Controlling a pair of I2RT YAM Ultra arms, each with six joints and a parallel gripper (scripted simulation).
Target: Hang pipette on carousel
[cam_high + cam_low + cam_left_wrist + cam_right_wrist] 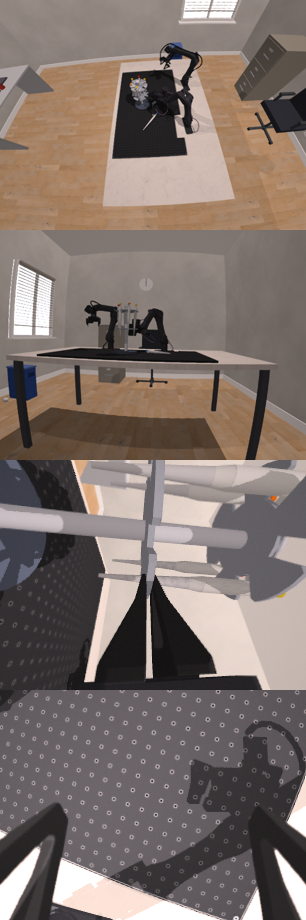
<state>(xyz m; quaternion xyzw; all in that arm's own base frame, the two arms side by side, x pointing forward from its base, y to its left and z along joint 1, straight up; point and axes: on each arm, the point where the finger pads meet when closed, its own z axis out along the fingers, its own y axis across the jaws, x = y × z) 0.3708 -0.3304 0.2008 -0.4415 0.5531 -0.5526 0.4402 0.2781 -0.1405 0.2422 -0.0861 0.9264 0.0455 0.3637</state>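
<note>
Right now the hand pipette is 210 mm to the left of my left hand, 180 mm below it and 30 mm behind it.
</note>
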